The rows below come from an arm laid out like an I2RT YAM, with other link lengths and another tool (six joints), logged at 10 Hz.
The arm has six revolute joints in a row. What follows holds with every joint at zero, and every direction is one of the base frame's. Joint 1 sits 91.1 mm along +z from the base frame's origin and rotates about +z. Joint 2 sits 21.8 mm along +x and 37 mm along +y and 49.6 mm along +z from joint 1 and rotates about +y. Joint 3 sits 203.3 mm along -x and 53 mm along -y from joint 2 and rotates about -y. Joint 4 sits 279.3 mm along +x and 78.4 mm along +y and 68.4 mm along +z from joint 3 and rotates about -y. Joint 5 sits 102.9 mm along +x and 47.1 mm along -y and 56.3 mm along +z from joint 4 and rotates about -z. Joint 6 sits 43.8 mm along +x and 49.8 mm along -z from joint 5 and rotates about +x. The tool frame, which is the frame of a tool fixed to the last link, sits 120 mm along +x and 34 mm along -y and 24 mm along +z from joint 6; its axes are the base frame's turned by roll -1.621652, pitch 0.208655 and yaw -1.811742 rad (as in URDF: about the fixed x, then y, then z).
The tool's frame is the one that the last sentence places.
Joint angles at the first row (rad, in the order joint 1, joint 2, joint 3, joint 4, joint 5, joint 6):
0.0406, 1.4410, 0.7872, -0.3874, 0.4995, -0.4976
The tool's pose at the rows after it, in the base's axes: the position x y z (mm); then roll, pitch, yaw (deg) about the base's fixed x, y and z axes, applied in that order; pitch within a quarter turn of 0, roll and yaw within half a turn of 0:
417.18, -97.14, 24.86, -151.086, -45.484, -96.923
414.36, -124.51, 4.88, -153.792, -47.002, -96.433
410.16, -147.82, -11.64, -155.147, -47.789, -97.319
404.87, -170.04, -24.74, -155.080, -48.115, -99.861
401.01, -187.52, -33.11, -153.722, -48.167, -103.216
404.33, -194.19, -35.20, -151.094, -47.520, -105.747
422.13, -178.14, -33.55, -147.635, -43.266, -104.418
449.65, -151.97, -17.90, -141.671, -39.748, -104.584
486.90, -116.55, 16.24, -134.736, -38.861, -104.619
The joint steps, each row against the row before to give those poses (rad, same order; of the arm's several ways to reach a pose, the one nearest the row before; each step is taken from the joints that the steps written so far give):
-0.0869, 0.0691, 0.0000, 0.0584, -0.0022, -0.0397
-0.0695, 0.0759, 0.0000, 0.0698, 0.0003, -0.0576
-0.0580, 0.0656, 0.0004, 0.0652, 0.0000, -0.0328
-0.0541, 0.0565, 0.0000, 0.0641, -0.0003, -0.0137
-0.0412, 0.0434, -0.0001, 0.0595, -0.0001, -0.0004
-0.0168, 0.0241, 0.0001, 0.0542, -0.0137, 0.0007
0.0168, -0.0011, 0.0011, 0.0389, -0.0896, 0.0004
0.0534, -0.0069, 0.0195, 0.0423, -0.0561, 0.0279
0.0866, -0.0043, 0.0667, 0.0191, 0.0011, 0.0137

